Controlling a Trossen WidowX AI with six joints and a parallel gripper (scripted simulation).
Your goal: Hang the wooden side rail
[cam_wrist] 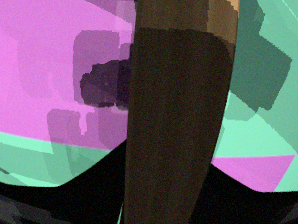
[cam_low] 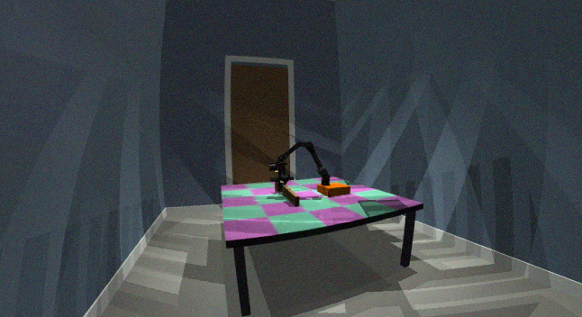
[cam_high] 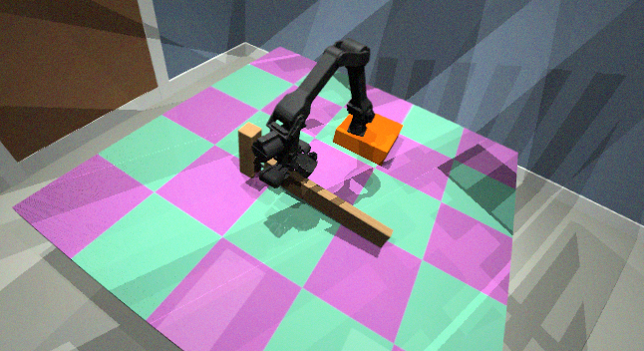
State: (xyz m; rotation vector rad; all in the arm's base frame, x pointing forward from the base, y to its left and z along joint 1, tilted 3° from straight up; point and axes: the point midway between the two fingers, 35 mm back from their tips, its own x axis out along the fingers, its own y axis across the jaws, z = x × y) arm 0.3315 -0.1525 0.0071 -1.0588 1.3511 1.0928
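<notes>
Right now my gripper tip is 2 cm past the wooden headboard post, 13 cm to the left of it and 4 cm below it.
</notes>
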